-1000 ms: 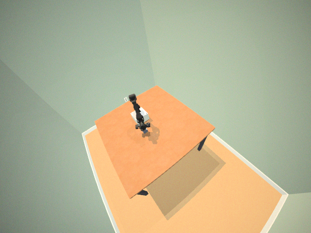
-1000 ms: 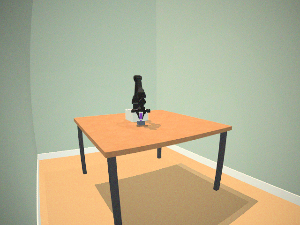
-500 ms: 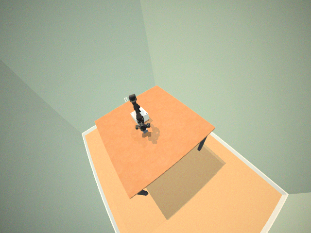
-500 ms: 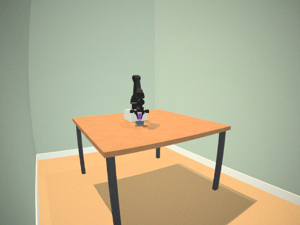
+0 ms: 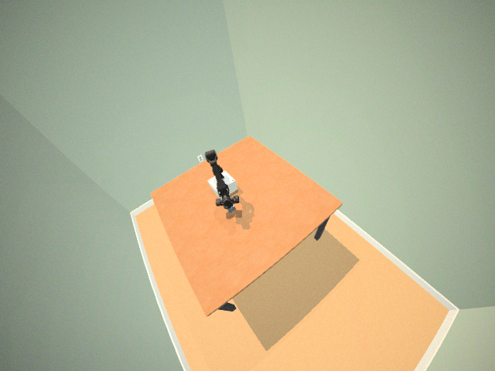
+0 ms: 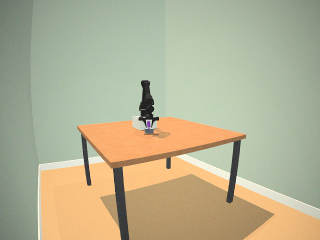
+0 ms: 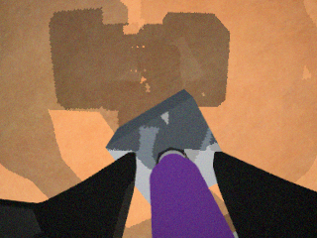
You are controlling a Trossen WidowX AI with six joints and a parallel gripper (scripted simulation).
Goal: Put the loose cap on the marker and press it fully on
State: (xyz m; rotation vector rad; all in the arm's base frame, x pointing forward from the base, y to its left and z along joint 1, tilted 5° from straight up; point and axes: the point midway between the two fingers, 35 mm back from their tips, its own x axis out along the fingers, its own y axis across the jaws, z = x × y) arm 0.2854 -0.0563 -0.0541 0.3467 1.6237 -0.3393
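My gripper tip is 1 cm past the purple marker cap and 3 cm below it. The rest, counted from my gripper tip: grey-blue holder block (1 cm behind, 3 cm below).
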